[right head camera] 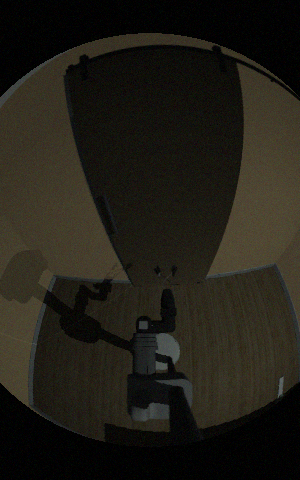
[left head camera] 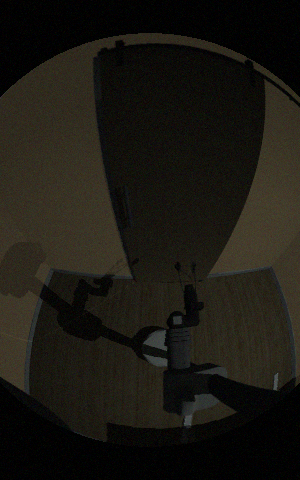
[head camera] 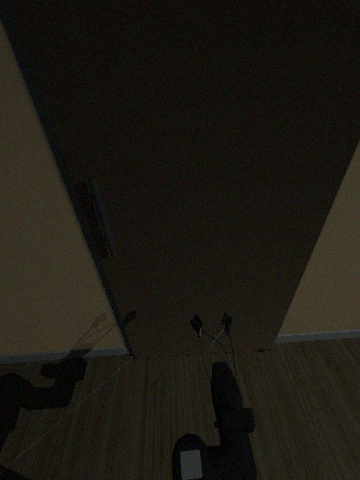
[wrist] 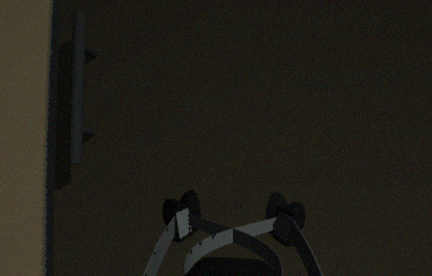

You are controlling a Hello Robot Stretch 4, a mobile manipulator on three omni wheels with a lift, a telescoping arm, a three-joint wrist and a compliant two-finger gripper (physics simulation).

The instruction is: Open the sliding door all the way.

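Pixels of known places: gripper, between the fingertips: (right head camera: pixel 165 265) (left head camera: pixel 184 261) (head camera: pixel 210 314) (wrist: pixel 232 207); robot's base, origin of its link: (right head camera: pixel 158 350) (left head camera: pixel 162 346).
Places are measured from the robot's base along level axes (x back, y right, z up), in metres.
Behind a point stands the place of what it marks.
Note:
The dark sliding door (head camera: pixel 210 175) @(z 1.228, x -0.816, y 0.145 m) (left head camera: pixel 185 150) @(z 1.447, x -0.817, y 0.111 m) (right head camera: pixel 160 150) @(z 1.452, x -0.817, y 0.124 m) (wrist: pixel 250 100) @(z 1.099, x -0.817, y 0.134 m) hangs from a rail and covers the wall opening's area. Its vertical bar handle (head camera: pixel 102 217) @(z 1.136, x -0.756, y -0.223 m) (left head camera: pixel 129 206) @(z 1.125, x -0.764, y -0.211 m) (right head camera: pixel 107 215) @(z 1.073, x -0.829, y -0.271 m) (wrist: pixel 78 90) @(z 1.107, x -0.759, y -0.216 m) is near the door's left edge. My gripper (head camera: pixel 212 324) (left head camera: pixel 186 267) (right head camera: pixel 166 271) (wrist: pixel 232 207) @(z 0.947, x -0.481, y 0.093 m) is open and empty in front of the door. It is right of the handle and lower than it in the wrist view, and apart from it. The room is dim, and the gap between fingertips and door is hard to judge.
The black overhead rail (left head camera: pixel 185 46) (right head camera: pixel 155 47) runs on to the right past the door. Tan wall (head camera: pixel 35 250) @(z 0.917, x -0.893, y -0.589 m) (left head camera: pixel 55 165) @(z 1.455, x -0.897, y -0.726 m) (right head camera: pixel 45 175) @(z 1.487, x -0.896, y -0.702 m) stands on both sides, with a pale baseboard (head camera: pixel 60 356) @(z 0.014, x -0.886, y -0.806 m) along the wood floor (head camera: pixel 165 400) @(z -0.027, x -0.582, y -0.115 m). My arm's shadow falls on the left floor and wall.

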